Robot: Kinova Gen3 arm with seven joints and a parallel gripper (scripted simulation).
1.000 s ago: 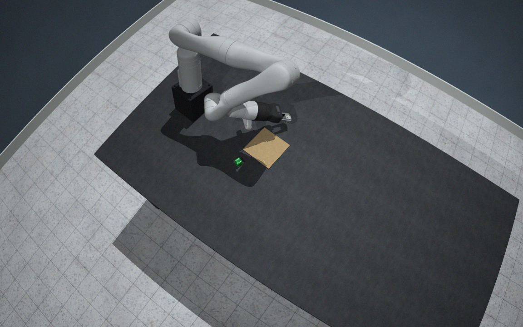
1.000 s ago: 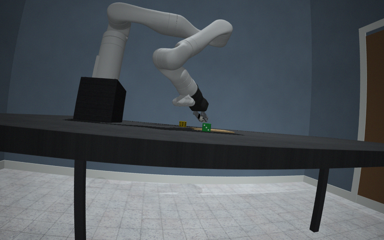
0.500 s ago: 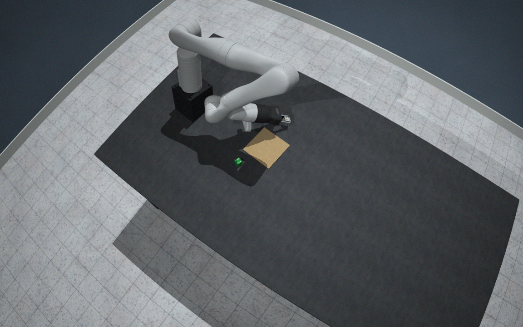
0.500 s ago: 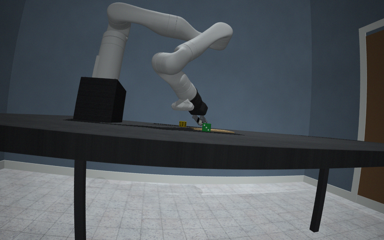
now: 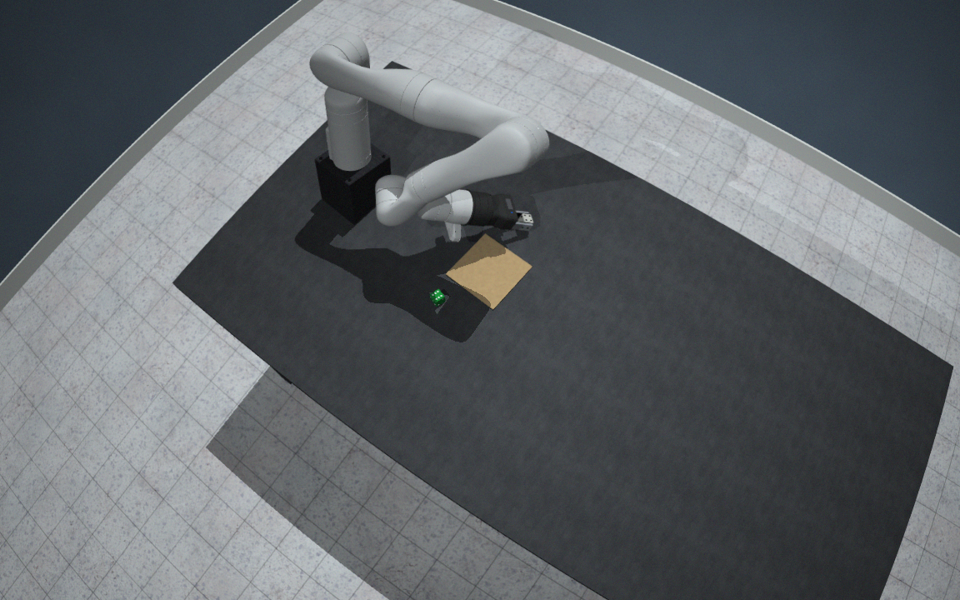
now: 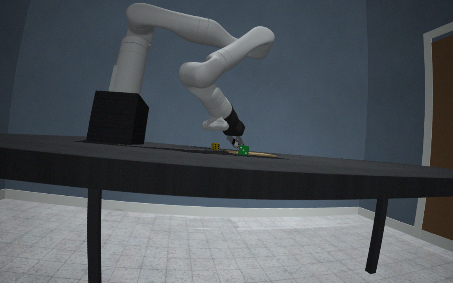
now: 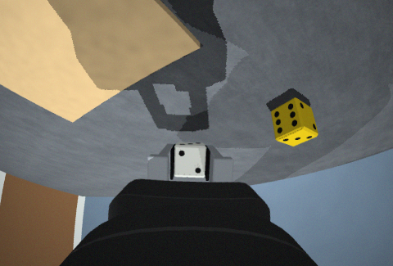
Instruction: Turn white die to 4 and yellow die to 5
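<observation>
The white die is 1 cm ahead of my hand. The rest, counted from my hand: green die (26 cm to the right, 8 cm behind, 2 cm below); then yellow die (8 cm behind, 4 cm to the left, 2 cm below); then tan mat (14 cm to the right, 3 cm below, 1 cm behind).
</observation>
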